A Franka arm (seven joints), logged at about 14 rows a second.
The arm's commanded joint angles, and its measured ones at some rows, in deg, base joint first. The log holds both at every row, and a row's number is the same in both.
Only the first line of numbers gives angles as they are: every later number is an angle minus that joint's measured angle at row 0.
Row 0, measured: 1.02 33.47 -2.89 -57.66 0.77 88.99 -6.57
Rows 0 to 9, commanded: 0.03 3.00 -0.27 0.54 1.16 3.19 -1.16; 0.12 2.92 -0.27 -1.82 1.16 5.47 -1.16; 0.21 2.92 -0.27 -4.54 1.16 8.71 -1.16; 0.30 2.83 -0.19 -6.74 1.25 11.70 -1.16; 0.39 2.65 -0.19 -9.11 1.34 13.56 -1.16; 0.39 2.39 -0.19 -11.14 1.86 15.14 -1.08; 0.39 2.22 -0.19 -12.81 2.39 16.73 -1.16; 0.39 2.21 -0.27 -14.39 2.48 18.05 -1.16; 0.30 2.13 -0.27 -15.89 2.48 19.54 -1.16; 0.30 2.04 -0.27 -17.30 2.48 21.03 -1.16
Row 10, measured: 0.07 4.24 0.13 -12.44 1.04 17.80 0.00
